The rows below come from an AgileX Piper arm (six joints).
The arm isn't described. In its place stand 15 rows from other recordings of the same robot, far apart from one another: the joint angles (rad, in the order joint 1, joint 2, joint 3, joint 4, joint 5, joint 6), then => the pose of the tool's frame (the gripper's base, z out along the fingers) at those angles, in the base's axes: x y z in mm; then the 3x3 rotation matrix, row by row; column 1 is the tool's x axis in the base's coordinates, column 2 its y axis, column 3 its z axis.
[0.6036 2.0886 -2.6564 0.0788 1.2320 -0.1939] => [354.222 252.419 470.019], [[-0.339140 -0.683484 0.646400], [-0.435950 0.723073 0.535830], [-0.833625 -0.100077 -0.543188]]
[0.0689 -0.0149 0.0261 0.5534 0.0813 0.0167] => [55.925 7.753 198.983], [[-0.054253 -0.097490 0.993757], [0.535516 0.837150 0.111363], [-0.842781 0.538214 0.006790]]
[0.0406 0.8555 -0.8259 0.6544 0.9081 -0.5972] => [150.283 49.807 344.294], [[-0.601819 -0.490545 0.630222], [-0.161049 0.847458 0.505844], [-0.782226 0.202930 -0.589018]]
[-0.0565 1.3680 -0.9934 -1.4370 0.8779 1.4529] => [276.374 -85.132 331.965], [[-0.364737 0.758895 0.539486], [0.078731 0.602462 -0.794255], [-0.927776 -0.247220 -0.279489]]
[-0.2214 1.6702 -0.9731 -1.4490 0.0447 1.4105] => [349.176 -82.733 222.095], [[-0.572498 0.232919 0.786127], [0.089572 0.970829 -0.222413], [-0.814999 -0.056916 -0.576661]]
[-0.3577 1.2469 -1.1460 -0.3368 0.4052 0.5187] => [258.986 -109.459 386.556], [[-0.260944 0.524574 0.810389], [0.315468 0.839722 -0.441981], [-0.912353 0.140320 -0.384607]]
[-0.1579 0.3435 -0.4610 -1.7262 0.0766 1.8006] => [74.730 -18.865 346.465], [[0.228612 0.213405 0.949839], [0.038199 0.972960 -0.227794], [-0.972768 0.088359 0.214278]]
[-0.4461 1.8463 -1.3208 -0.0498 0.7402 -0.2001] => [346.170 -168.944 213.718], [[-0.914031 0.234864 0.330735], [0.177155 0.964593 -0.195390], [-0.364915 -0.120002 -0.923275]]
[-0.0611 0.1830 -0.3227 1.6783 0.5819 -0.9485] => [44.544 47.094 312.524], [[-0.107025 -0.543418 0.832612], [0.578956 0.646740 0.496525], [-0.808304 0.535186 0.245397]]
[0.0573 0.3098 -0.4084 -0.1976 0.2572 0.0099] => [76.008 -0.192 307.753], [[-0.064011 -0.019314 0.997762], [-0.184110 0.982879 0.007215], [-0.980819 -0.183237 -0.066471]]
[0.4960 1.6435 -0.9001 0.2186 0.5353 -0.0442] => [263.880 154.236 182.628], [[-0.878509 -0.387416 0.279518], [-0.312545 0.908608 0.277032], [-0.361299 0.156013 -0.919306]]
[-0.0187 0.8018 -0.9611 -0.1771 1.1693 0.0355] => [123.479 -17.069 364.014], [[-0.797249 0.089741 0.596943], [-0.018964 0.984676 -0.173358], [-0.603353 -0.149530 -0.783330]]
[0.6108 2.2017 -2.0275 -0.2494 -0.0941 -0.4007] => [441.521 311.690 328.756], [[0.360787 -0.469833 0.805661], [-0.485042 0.643305 0.592362], [-0.796597 -0.604496 0.004208]]
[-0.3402 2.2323 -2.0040 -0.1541 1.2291 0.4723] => [442.044 -170.427 220.446], [[-0.696722 0.703335 0.141062], [0.674902 0.709338 -0.203340], [-0.243077 -0.046468 -0.968893]]
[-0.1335 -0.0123 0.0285 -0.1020 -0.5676 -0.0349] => [39.105 -0.226 251.847], [[0.573812 0.159691 0.803267], [-0.198660 0.978653 -0.052645], [-0.794527 -0.129369 0.593288]]
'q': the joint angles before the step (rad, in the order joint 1, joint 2, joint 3, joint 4, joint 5, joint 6). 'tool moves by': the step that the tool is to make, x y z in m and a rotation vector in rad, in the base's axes. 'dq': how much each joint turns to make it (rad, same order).
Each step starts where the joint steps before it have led.
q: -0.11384, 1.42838, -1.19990, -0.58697, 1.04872, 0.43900
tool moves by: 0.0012, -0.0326, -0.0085, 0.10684, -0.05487, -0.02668
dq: -0.15516, 0.02210, -0.00013, 0.16015, -0.11869, -0.11866
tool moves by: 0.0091, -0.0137, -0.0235, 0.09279, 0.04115, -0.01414
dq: -0.05942, 0.07100, -0.00015, 0.10738, -0.02555, -0.06779
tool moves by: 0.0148, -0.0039, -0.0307, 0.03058, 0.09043, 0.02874
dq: 0.00028, 0.09569, 0.00018, 0.01237, -0.00879, -0.03296
